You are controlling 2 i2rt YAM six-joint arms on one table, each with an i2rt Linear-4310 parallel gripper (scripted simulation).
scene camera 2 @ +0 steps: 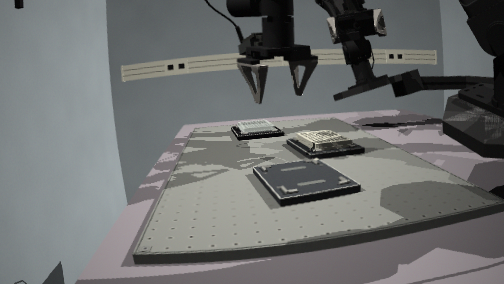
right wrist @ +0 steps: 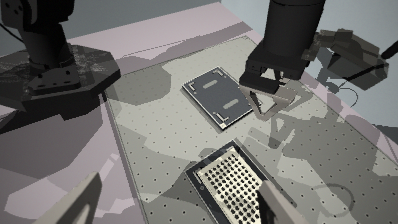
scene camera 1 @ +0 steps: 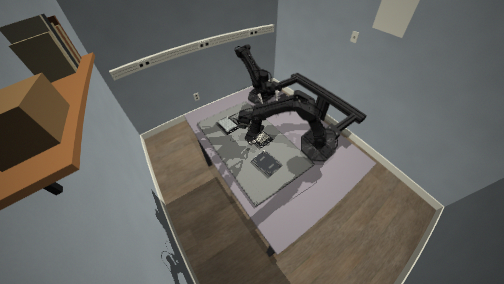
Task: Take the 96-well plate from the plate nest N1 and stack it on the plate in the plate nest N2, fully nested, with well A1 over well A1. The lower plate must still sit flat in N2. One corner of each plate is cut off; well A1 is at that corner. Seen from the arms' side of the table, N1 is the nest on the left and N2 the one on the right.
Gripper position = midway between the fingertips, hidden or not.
In view: the left gripper (scene camera 2: 279, 99), the right gripper (right wrist: 183, 182) and a white 96-well plate (scene camera 2: 325, 140).
The left gripper also shows in the right wrist view (right wrist: 271, 100).
